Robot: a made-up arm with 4 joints. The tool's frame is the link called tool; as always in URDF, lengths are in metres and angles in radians. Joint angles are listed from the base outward.
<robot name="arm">
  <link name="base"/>
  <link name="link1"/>
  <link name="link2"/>
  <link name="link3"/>
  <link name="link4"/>
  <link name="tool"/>
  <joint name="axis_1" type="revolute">
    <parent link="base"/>
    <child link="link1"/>
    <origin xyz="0 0 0.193" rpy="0 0 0"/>
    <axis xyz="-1 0 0"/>
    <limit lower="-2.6" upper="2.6"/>
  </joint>
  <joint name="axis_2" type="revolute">
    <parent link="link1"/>
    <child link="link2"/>
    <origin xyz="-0.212 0.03 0.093" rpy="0 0 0"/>
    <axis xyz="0 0 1"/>
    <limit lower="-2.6" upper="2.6"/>
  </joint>
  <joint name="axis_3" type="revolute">
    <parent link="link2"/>
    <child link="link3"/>
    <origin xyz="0.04 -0.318 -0.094" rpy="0 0 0"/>
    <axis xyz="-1 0 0"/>
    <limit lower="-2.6" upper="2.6"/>
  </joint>
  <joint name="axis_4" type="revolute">
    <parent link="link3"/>
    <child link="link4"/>
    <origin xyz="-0.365 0.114 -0.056" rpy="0 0 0"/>
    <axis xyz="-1 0 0"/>
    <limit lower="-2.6" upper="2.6"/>
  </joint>
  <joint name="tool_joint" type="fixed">
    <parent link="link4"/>
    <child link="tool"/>
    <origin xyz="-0.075 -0.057 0.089" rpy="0 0 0"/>
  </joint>
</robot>
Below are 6 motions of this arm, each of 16 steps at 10 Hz.
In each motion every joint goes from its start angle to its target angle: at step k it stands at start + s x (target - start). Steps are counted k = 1, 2, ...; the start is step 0. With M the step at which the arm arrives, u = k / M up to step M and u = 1 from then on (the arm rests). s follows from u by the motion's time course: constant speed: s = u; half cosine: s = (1 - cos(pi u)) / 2; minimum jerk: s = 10 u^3 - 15 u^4 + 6 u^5.
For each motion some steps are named. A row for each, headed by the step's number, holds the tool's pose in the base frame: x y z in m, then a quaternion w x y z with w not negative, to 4 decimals.
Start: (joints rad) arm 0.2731 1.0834 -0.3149 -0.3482
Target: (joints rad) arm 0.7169 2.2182 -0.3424 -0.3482
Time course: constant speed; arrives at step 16
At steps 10, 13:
10: 0.1611 -0.2435 0.3619 0.6232 0.0405 0.4509 0.6378
13: 0.2216 -0.1591 0.3306 0.5378 0.0139 0.5165 0.6661

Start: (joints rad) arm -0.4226 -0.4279 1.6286 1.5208
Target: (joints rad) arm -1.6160 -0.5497 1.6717 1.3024
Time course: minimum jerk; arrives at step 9
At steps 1, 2, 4, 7, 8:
1: -0.7106 -0.0041 -0.0305 0.2087 -0.9545 0.2078 0.0467
2: -0.7113 0.0168 -0.0272 0.2507 -0.9435 0.2099 0.0545
4: -0.7142 0.1085 0.0152 0.4478 -0.8625 0.2156 0.0956
7: -0.7170 0.1864 0.1502 0.7173 -0.6436 0.2066 0.1689
8: -0.7172 0.1880 0.1692 0.7443 -0.6105 0.2038 0.1782

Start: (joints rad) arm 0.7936 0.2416 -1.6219 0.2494
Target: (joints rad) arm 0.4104 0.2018 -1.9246 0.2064
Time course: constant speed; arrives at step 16
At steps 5, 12, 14, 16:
5: -0.5168 -0.2869 0.5132 0.9137 0.3899 0.1007 0.0542
12: -0.5230 -0.3430 0.4537 0.8410 0.5306 0.0926 0.0508
14: -0.5249 -0.3567 0.4345 0.8162 0.5685 0.0904 0.0499
16: -0.5268 -0.3692 0.4146 0.7897 0.6052 0.0881 0.0489

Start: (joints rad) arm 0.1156 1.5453 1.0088 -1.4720
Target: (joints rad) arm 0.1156 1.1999 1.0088 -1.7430
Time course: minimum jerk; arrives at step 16
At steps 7, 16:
7: 0.1205 -0.4348 0.1601 0.7414 0.1703 0.2173 0.6116
16: 0.0220 -0.4984 0.1508 0.7862 0.2512 0.2327 0.5144

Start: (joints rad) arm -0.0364 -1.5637 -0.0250 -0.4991
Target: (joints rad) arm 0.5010 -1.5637 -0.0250 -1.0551
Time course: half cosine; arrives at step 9
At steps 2, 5, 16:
2: -0.5143 0.4274 0.1699 0.6817 0.1970 -0.2135 -0.6715
5: -0.5220 0.4007 0.0384 0.6808 0.2000 -0.3771 -0.5952
16: -0.5228 0.3452 -0.0673 0.6801 0.2026 -0.5008 -0.4956

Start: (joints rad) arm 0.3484 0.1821 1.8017 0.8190
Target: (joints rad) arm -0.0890 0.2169 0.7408 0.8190
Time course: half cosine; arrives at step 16
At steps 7, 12, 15, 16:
7: -0.5566 -0.3063 0.1150 0.3763 -0.9213 -0.0829 0.0520
12: -0.5622 -0.2419 0.1055 0.6599 -0.7439 -0.0808 0.0682
15: -0.5631 -0.2294 0.1106 0.7324 -0.6722 -0.0796 0.0731
16: -0.5632 -0.2287 0.1111 0.7372 -0.6669 -0.0795 0.0735

